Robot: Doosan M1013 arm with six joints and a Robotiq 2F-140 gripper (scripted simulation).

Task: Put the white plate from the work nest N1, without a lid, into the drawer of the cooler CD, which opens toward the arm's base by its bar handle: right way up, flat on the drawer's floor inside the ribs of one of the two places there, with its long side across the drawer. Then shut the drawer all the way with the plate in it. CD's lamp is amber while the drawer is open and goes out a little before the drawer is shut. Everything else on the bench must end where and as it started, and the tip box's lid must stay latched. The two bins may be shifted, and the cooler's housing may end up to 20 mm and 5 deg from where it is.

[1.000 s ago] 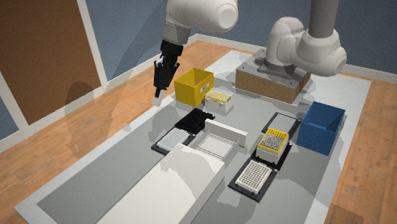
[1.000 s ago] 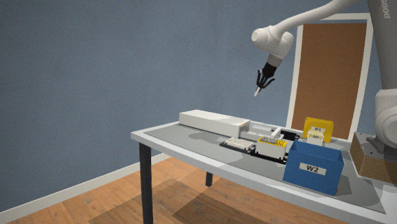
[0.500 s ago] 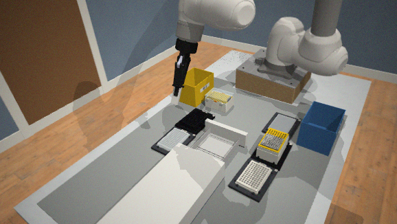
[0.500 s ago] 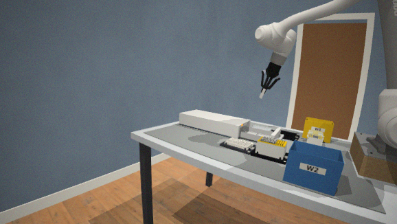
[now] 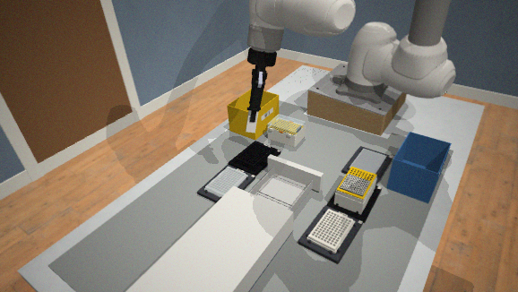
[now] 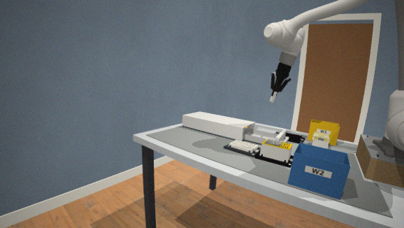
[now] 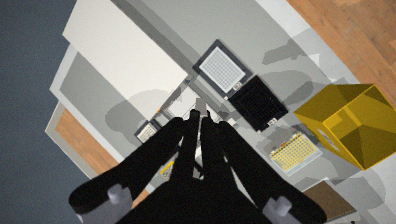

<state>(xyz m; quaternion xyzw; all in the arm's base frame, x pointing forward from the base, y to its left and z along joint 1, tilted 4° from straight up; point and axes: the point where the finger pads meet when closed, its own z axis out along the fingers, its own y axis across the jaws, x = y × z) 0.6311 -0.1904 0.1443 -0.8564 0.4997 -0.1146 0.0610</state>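
My hand is 28 cm to the right of the white plate, 24 cm above it and 8 cm short of it. From my hand the other things lie so: drawer 24 cm below, 9 cm to the left, 1 cm ahead; then yellow-topped tip box 30 cm to the left, 21 cm below, 9 cm behind; then black plate 24 cm below, 14 cm behind, 8 cm to the right.
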